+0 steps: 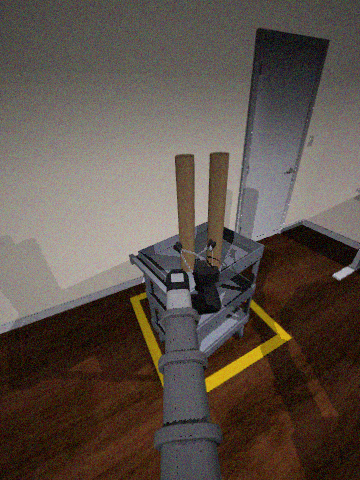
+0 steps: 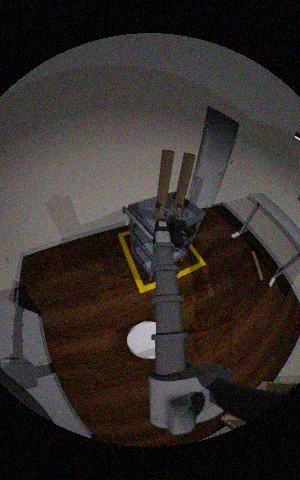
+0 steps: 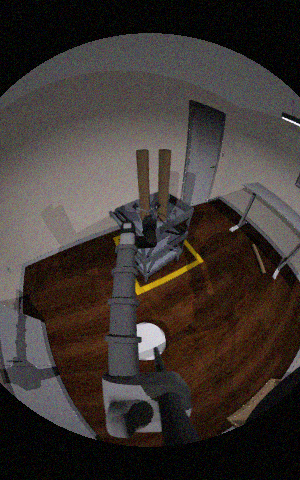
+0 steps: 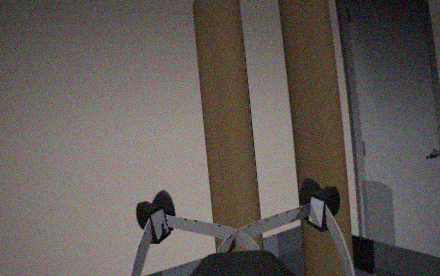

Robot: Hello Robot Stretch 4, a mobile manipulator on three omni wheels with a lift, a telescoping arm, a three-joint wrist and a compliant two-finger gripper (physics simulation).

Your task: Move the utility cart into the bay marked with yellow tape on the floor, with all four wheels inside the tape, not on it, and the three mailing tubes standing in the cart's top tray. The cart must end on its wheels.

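The grey utility cart stands upright inside the yellow tape. One visible wheel is inside the tape; the arm and cart hide others. Two brown mailing tubes, the left one and the right one, stand in its top tray. A third tube lies on the floor at the right. My gripper is open and empty above the tray, before the left tube.
A wall and a grey door are behind the cart. A table on legs stands at the right, near the loose tube. A white round disc is on the floor by the arm. A cardboard piece shows at lower right.
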